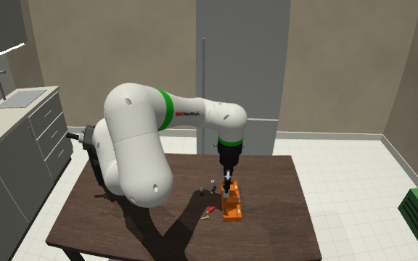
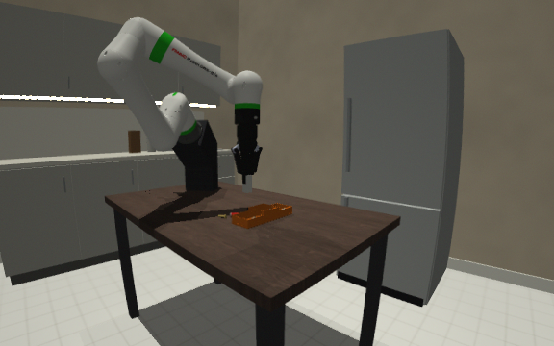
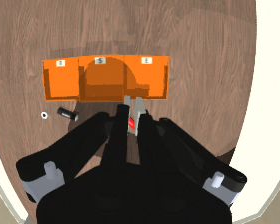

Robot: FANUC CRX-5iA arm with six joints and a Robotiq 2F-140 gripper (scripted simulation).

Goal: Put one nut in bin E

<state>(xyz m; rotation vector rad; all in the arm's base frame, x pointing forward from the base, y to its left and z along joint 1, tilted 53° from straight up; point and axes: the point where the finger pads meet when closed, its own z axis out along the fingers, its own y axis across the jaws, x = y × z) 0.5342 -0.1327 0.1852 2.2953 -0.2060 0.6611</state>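
The dark cylinder is 150 mm to the left of my hand, 130 mm below it and 10 mm behind it. Also, from my hand: red piece (130 mm below, 60 mm behind, 20 mm to the left); yellow screw (140 mm below, 100 mm behind, 20 mm to the right).
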